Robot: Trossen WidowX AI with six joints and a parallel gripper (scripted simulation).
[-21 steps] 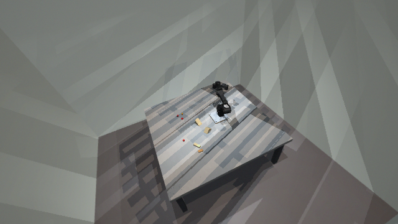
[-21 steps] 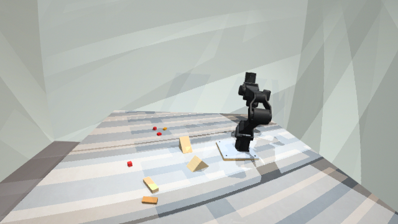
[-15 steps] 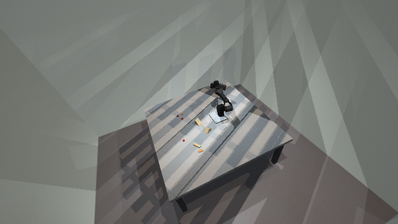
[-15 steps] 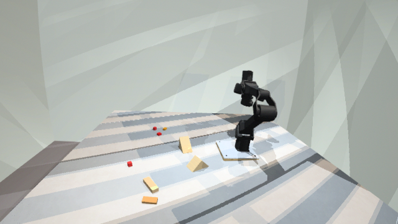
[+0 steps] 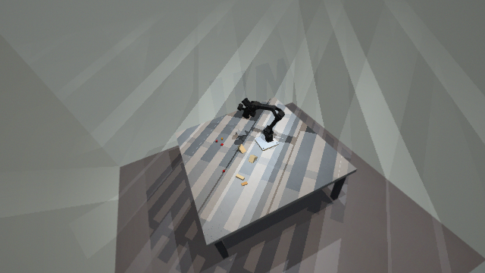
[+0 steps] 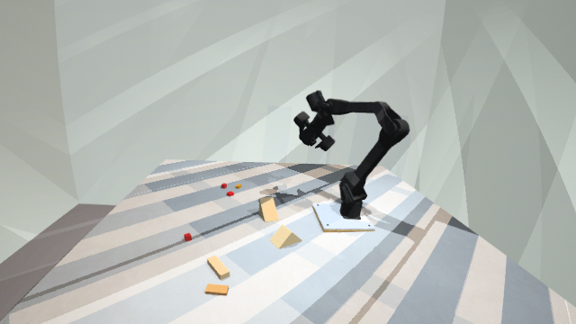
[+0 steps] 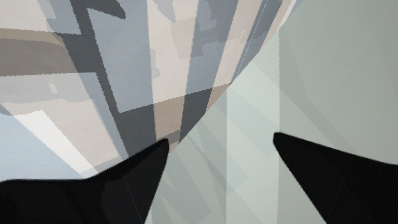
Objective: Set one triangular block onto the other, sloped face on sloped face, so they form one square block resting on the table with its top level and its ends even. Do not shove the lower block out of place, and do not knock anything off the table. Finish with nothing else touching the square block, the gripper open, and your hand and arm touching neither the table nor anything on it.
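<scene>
My gripper tip is 45 cm to the right of the tan wooden block, 19 cm above it and 9 cm short of it. Round my gripper tip: orange piece: 29 cm ahead, 21 cm below, 6 cm to the left.
</scene>
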